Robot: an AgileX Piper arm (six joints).
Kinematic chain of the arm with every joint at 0, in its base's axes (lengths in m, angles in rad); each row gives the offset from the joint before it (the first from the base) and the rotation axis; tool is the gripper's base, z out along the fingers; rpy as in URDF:
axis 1: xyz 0 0 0.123 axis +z
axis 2: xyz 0 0 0 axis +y
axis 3: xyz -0.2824 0 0.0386 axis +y
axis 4: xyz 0.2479 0 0.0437 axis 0.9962 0 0.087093
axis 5: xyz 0 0 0 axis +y
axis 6: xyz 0.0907 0 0.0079 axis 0.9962 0 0.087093
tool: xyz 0 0 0 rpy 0 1.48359 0
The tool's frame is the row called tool.
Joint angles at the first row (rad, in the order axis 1, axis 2, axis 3, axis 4, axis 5, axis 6):
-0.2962, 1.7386, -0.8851, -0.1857, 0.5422, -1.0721
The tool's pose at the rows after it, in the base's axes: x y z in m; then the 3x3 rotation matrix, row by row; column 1 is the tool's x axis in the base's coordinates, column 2 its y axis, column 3 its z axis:
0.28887, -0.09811, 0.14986; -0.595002, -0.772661, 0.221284; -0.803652, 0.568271, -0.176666; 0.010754, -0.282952, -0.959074
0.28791, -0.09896, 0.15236; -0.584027, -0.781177, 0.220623; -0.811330, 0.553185, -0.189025; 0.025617, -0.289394, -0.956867
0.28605, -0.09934, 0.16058; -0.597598, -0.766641, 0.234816; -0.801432, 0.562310, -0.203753; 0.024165, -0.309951, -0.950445
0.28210, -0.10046, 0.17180; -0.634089, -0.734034, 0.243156; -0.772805, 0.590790, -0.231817; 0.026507, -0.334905, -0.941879
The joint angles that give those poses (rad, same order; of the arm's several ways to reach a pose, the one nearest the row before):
-0.2962, 1.7376, -0.8851, -0.2021, 0.5467, -1.0721
-0.2962, 1.7294, -0.8851, -0.2232, 0.5536, -1.0721
-0.2962, 1.7020, -0.8851, -0.2387, 0.5636, -1.0458
-0.2962, 1.6639, -0.8851, -0.2751, 0.5882, -0.9774

